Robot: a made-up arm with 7 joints. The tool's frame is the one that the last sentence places. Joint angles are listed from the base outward.
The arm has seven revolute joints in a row. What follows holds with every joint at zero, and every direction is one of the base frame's. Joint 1 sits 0.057 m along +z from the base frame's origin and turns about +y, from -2.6 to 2.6 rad. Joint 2 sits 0.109 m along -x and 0.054 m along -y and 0.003 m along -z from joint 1 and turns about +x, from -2.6 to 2.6 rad. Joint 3 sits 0.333 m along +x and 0.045 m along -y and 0.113 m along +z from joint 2 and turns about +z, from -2.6 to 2.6 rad. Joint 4 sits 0.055 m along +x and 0.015 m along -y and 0.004 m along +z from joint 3 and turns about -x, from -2.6 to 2.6 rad. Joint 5 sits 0.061 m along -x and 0.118 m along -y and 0.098 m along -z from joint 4 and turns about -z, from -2.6 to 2.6 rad. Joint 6 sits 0.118 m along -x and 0.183 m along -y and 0.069 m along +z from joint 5 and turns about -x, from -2.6 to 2.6 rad. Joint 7 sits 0.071 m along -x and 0.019 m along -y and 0.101 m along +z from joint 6 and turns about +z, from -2.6 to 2.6 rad. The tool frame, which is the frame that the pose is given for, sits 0.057 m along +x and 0.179 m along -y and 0.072 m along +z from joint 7; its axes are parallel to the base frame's.
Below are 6 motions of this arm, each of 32 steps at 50 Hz.
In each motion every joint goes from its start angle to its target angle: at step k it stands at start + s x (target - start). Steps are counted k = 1, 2, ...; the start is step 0. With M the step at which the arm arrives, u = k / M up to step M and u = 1 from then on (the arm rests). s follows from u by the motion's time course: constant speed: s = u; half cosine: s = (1 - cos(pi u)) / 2; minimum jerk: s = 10 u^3 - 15 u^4 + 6 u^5.
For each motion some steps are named. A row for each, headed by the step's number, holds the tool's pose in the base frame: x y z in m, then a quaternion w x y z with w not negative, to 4 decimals.
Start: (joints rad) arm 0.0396 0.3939 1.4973 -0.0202 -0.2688 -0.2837 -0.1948
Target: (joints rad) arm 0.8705 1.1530 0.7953 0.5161 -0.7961 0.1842 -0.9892
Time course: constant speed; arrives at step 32
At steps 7, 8, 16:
7: 0.7904 -0.3793 0.0017 0.7550 0.2884 -0.0433 0.5873
8: 0.7823 -0.3968 -0.0192 0.7672 0.2950 -0.0464 0.5676
16: 0.6729 -0.5275 -0.1859 0.8561 0.3338 -0.0457 0.3919

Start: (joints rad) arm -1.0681 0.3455 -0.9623 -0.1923 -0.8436 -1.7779 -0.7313
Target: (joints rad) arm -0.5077 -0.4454 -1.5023 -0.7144 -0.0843 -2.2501 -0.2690
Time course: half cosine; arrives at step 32
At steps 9, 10, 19, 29, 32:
9: 0.1851 -0.2364 -0.2513 0.3838 0.8771 -0.1030 0.2699
10: 0.1795 -0.2196 -0.2520 0.3668 0.8838 -0.1262 0.2616
19: 0.2068 -0.0922 -0.2191 0.2114 0.8649 -0.3983 0.2207
29: 0.2927 -0.0800 -0.1724 0.1197 0.7558 -0.5868 0.2648
32: 0.2986 -0.0815 -0.1691 0.1143 0.7469 -0.5967 0.2701

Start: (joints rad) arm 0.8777 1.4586 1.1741 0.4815 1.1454 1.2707 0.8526
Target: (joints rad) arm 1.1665 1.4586 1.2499 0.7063 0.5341 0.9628 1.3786
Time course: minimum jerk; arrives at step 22
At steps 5, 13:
5: 0.0949 -0.3390 -0.2157 0.9068 0.0662 0.3501 0.2255
13: 0.0687 -0.3365 -0.2416 0.8792 0.0601 0.2297 0.4130

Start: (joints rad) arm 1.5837 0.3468 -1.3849 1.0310 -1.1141 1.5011 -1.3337
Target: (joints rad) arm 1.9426 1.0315 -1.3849 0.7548 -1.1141 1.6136 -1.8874
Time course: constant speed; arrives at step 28
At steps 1, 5, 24, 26, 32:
1: 0.5264 -0.1884 0.0077 0.5452 -0.6048 0.4384 0.3805
5: 0.5002 -0.2354 0.0157 0.5708 -0.6003 0.4492 0.3348
24: 0.3323 -0.3792 0.0928 0.5905 -0.6233 0.5052 0.0873
26: 0.3138 -0.3847 0.1046 0.5825 -0.6300 0.5100 0.0609
32: 0.2958 -0.3881 0.1170 0.5725 -0.6376 0.5143 0.0349

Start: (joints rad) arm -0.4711 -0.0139 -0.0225 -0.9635 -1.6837 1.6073 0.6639
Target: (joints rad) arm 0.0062 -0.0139 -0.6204 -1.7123 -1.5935 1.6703 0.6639
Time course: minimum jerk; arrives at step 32
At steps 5, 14, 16, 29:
5: 0.1797 -0.2711 0.1903 0.3897 -0.5201 -0.7067 0.2799
14: 0.1800 -0.2377 0.1098 0.5383 -0.4703 -0.6789 0.1675
16: 0.1786 -0.2234 0.0871 0.5788 -0.4569 -0.6636 0.1263
29: 0.1769 -0.1543 0.0109 0.6984 -0.4188 -0.5770 -0.0626

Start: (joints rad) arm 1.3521 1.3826 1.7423 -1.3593 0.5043 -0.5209 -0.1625
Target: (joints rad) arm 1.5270 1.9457 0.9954 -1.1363 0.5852 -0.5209 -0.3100
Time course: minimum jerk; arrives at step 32
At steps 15, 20, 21, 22, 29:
15: -0.3870 0.2433 -0.3211 0.1230 -0.9332 -0.3230 0.0982
20: -0.3940 0.2941 -0.2260 0.1716 -0.9244 -0.2640 0.2151
21: -0.3925 0.3027 -0.2079 0.1819 -0.9205 -0.2540 0.2347
22: -0.3903 0.3104 -0.1911 0.1919 -0.9163 -0.2450 0.2523
29: -0.3750 0.3376 -0.1255 0.2333 -0.8950 -0.2118 0.3157

